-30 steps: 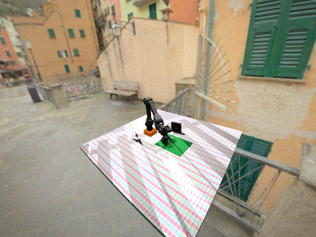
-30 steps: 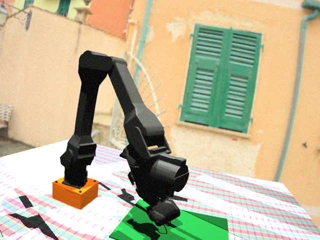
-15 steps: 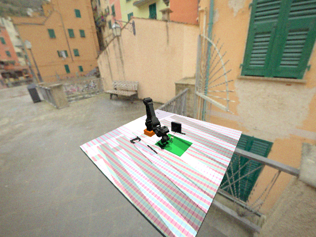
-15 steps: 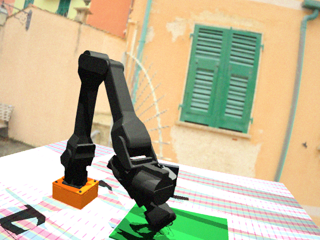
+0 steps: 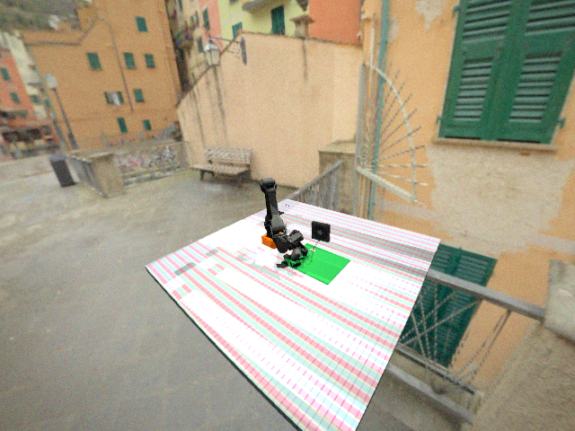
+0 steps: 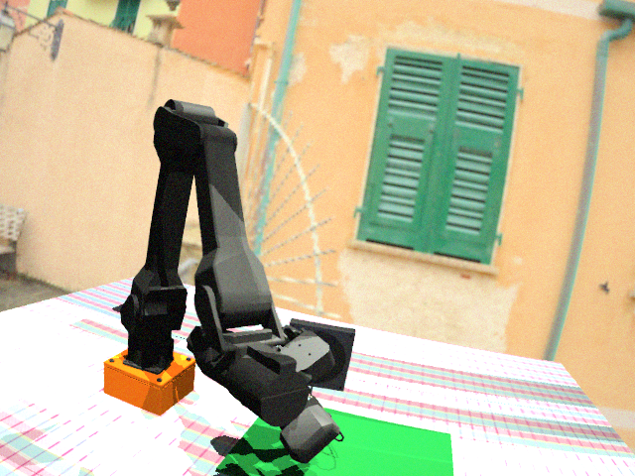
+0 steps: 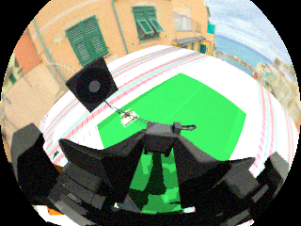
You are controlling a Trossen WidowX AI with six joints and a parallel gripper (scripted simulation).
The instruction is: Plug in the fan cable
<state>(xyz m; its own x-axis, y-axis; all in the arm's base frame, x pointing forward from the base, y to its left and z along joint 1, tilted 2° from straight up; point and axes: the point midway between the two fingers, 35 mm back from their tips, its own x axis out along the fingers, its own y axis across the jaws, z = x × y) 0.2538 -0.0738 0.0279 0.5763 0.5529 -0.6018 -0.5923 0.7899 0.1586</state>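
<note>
My gripper tip is now 60 mm short of the green board and 70 mm above it.
</note>
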